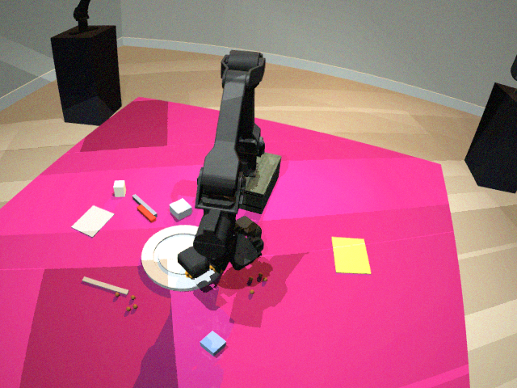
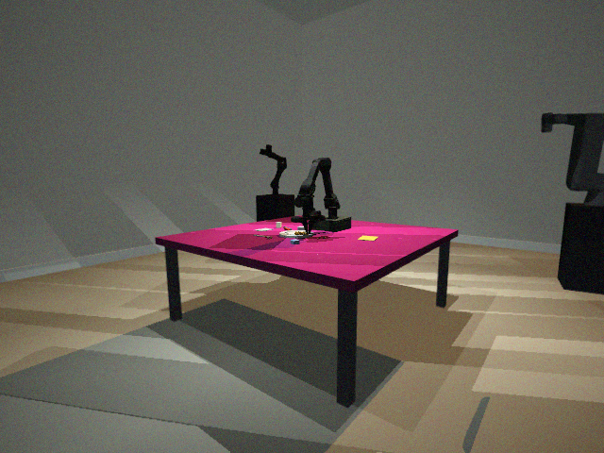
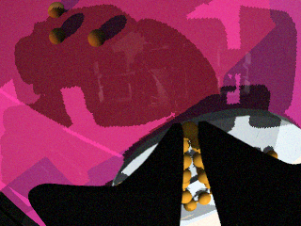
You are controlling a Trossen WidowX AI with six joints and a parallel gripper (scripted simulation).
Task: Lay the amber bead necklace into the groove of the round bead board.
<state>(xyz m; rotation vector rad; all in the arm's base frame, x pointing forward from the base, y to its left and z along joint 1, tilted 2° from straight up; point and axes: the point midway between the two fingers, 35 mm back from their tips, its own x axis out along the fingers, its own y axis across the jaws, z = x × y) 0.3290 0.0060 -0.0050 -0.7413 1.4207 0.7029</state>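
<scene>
Now: the round bead board 3 cm behind my gripper tip, 10 cm to the right of it and 1 cm below it. Also, from my gripper tip: white block 19 cm behind, 15 cm to the right, 1 cm below; then blue block 18 cm ahead, 2 cm to the left, 1 cm below; then white strip 10 cm ahead, 25 cm to the right, 2 cm below.
</scene>
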